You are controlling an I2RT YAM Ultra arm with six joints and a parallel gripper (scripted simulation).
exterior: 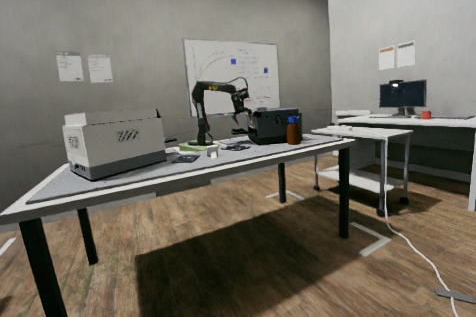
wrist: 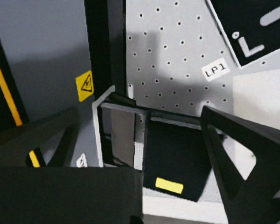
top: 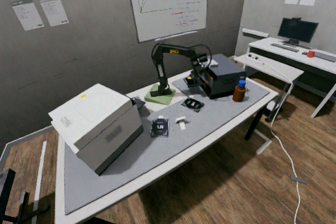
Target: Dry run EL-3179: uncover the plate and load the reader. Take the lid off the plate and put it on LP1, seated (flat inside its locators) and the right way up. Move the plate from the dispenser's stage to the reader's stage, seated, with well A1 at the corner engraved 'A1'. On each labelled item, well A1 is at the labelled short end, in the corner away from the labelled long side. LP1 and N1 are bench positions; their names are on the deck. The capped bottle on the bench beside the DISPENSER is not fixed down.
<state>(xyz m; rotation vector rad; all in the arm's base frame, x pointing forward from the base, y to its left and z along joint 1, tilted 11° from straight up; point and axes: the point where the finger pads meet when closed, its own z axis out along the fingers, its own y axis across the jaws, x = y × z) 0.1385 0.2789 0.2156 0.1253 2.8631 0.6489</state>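
My gripper is now 120 mm past the black lid, 70 mm above it and 20 mm to the left of it. From my hand the other things lie so: plate 120 mm behind, 70 mm below, 20 mm to the right; then brown capped bottle 280 mm to the left, 190 mm ahead, 50 mm below.
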